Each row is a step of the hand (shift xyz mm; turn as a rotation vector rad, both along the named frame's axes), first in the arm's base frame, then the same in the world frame.
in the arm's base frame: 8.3 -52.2 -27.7 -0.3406 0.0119 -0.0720
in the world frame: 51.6 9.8 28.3 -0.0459 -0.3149 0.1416
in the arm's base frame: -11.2 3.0 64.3 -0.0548 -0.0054 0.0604
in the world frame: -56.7 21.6 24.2 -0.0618 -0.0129 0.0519
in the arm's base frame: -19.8 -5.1 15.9 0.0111 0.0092 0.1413
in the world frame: -15.9 -6.6 19.3 -0.1157 0.0756 0.0328
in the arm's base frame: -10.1 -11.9 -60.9 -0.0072 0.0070 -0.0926
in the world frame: 52.4 -34.3 -5.1 0.0691 -0.0536 -0.0319
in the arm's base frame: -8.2 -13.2 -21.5 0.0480 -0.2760 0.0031
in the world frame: 21.8 -13.0 7.7 0.1532 0.1288 0.1960
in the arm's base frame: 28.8 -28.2 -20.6 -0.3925 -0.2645 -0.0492
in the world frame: 39.4 22.2 1.0 0.0630 -0.2571 0.3954
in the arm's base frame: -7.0 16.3 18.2 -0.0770 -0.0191 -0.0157
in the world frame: -25.1 -1.9 -3.5 0.0004 -0.0639 0.0495
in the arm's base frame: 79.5 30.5 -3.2 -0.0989 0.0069 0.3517
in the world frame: 9.8 53.0 -66.0 -0.3161 0.0908 0.1592
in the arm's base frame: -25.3 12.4 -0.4 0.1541 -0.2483 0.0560
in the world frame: -13.3 -24.6 3.0 0.1268 0.2319 0.1368
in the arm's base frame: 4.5 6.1 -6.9 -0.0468 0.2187 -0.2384
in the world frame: 3.7 -1.7 -9.4 0.0667 -0.2253 -0.2273
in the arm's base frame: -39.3 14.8 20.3 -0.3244 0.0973 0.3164
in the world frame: -35.3 -26.6 14.9 -0.3989 -0.1381 0.1913
